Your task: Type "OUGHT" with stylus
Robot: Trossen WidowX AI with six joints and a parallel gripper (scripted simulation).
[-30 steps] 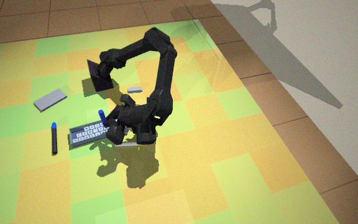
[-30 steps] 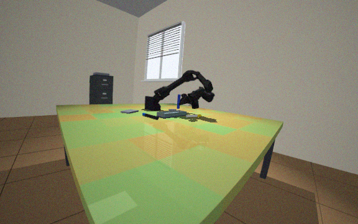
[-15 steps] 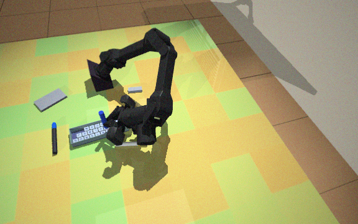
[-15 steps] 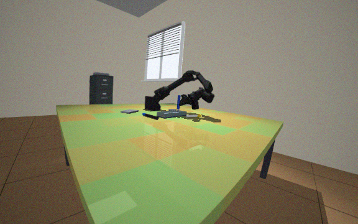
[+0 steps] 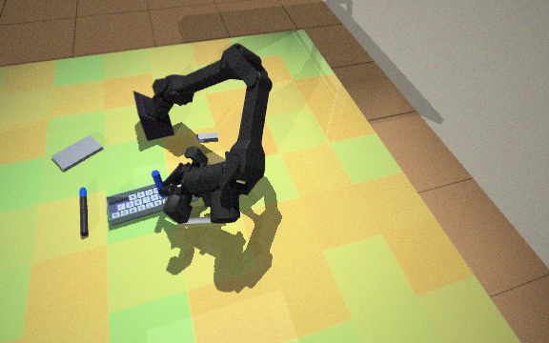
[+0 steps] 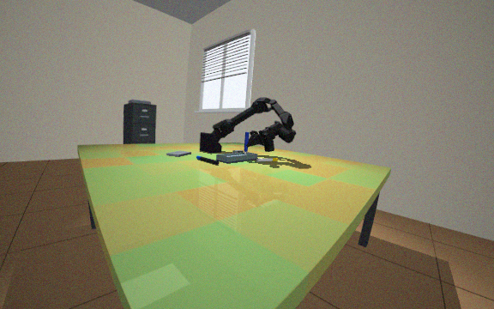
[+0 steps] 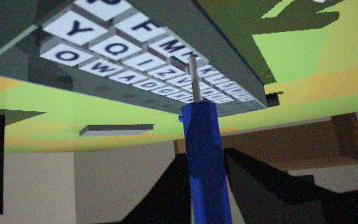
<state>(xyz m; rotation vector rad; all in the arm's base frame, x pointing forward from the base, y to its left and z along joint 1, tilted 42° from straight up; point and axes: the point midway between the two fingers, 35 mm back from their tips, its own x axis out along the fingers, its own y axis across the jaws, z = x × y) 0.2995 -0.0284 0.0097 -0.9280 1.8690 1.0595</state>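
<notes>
My gripper tip is 9 cm short of the yellow-capped marker, 8 cm to the right of it and 6 cm above it. The rest, counted from my gripper tip: small grey block 19 cm behind, 16 cm to the left, 6 cm below; then grey stylus tip 5 cm below; then stylus 1 cm below.
</notes>
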